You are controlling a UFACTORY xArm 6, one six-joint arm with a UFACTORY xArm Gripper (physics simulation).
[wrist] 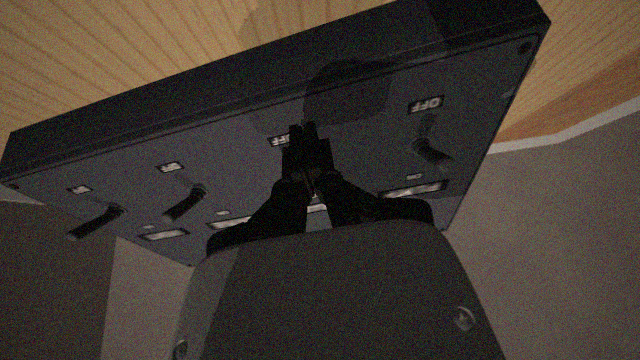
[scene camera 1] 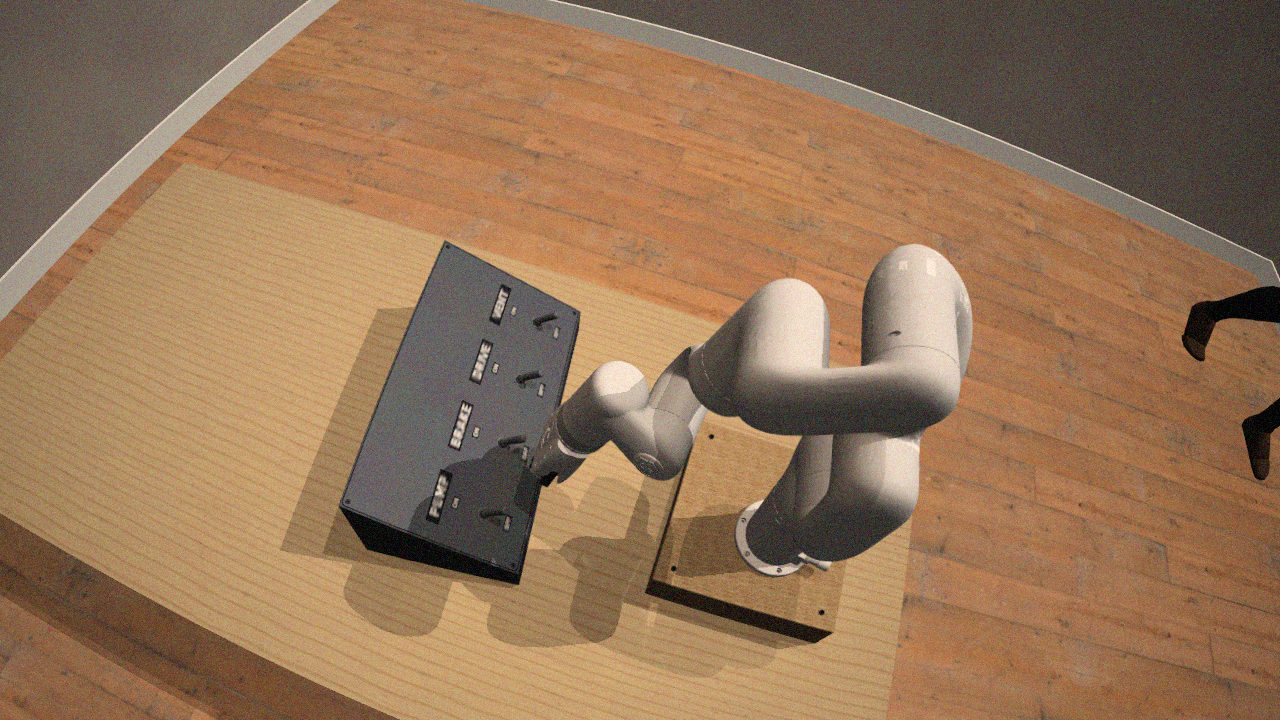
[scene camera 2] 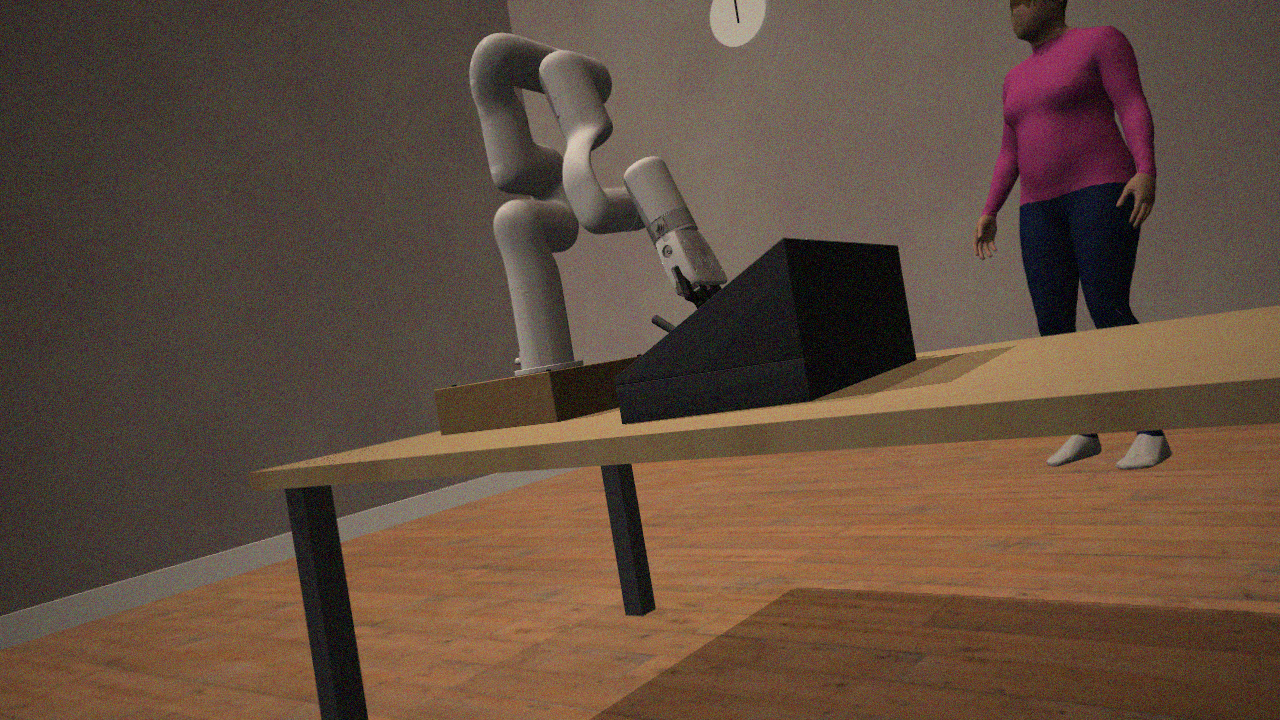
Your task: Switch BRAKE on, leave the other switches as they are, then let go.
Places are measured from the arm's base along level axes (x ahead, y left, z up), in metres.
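Pixels of known places: gripper, fingertip midpoint: (wrist: 307,139); arm's base, link origin: (scene camera 1: 773,538) (scene camera 2: 549,370).
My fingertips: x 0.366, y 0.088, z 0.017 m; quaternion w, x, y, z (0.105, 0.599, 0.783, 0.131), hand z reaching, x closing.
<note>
Ahead of a thing's pixels: the offset from my fingertips to its top centre. "*": to the spot under its first point. Level surfaces: height alone.
The dark sloped switch panel (scene camera 1: 411,358) (scene camera 2: 850,313) (wrist: 225,125) stands on the table. In scene camera 1, the BRAKE lever @(0.053 m ahead, 0.010 m right, 0.034 m up) (scene camera 1: 512,440) is third from the top, above the PUMP lever @(0.013 m ahead, 0.103 m left, 0.034 m up) (scene camera 1: 494,514), at a slant like the other levers. My gripper (scene camera 1: 544,478) (scene camera 2: 699,295) (wrist: 307,139) is shut and empty. Its tips are close to the panel's lower part, beside an OFF label @(* 0.038 m ahead, 0.020 m right, 0.021 m down) (wrist: 278,140) that they partly cover. The BRAKE lever is hidden behind the fingers in the wrist view, so contact cannot be told.
The PUMP lever (wrist: 432,151) is right of the fingers in the wrist view. Two other levers (wrist: 185,202) (wrist: 95,220) are on the left. The arm's wooden base block (scene camera 1: 733,465) (scene camera 2: 496,407) stands beside the panel on the table @(0.097 m down) (scene camera 1: 223,268). A person (scene camera 2: 1065,116) stands behind the table.
</note>
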